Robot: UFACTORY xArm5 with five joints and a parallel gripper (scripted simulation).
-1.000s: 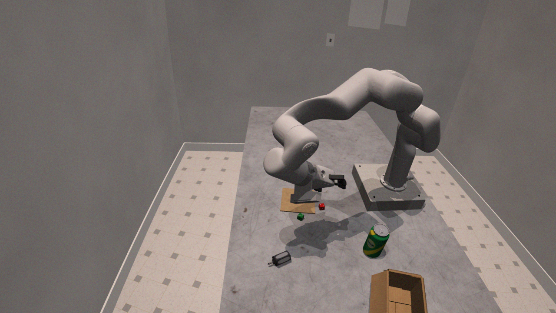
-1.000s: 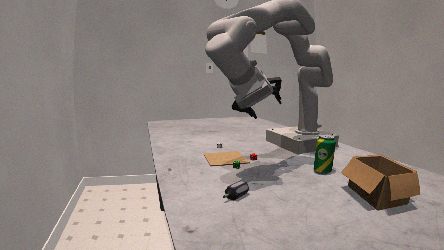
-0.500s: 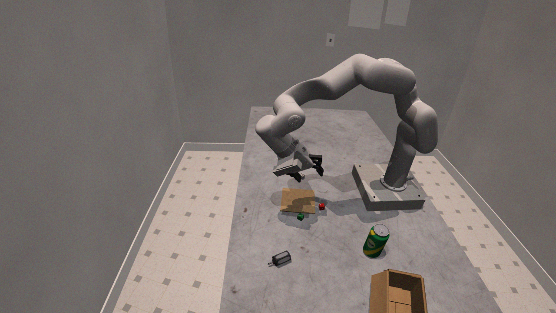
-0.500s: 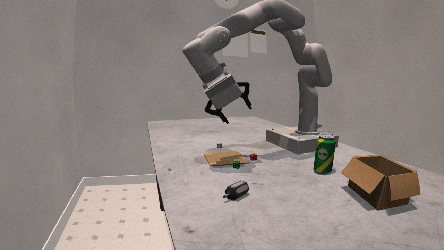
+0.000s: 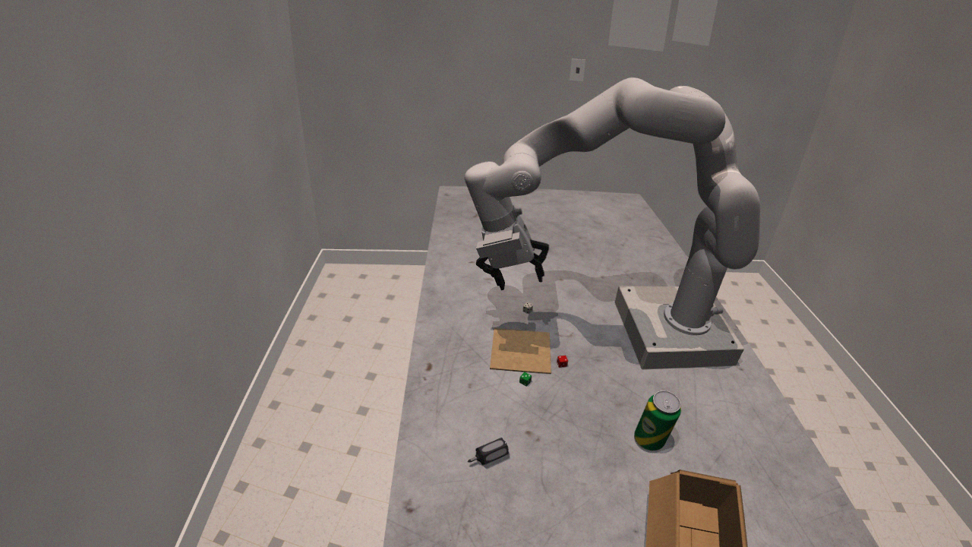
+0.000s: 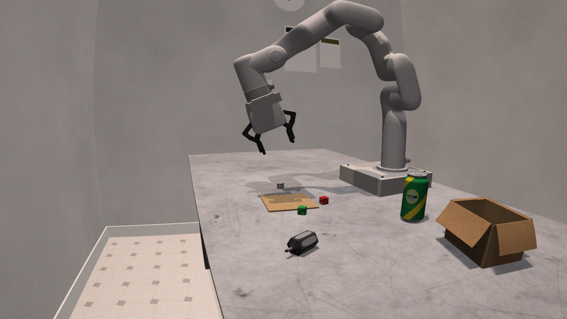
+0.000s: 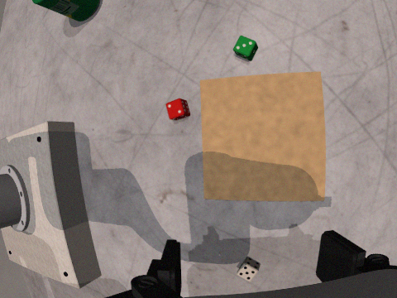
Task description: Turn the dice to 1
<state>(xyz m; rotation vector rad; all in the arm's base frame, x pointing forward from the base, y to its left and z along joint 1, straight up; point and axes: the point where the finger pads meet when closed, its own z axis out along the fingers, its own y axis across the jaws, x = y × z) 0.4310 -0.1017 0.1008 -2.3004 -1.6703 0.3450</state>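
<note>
My gripper is now 15 cm above the white die, 7 cm to the left of it and 5 cm past it. Also, from my hand: tan mat: 16 cm below, 7 cm to the left; green die: 17 cm to the left, 15 cm below, 2 cm ahead; red die: 15 cm below, 13 cm to the left, 8 cm behind.
</note>
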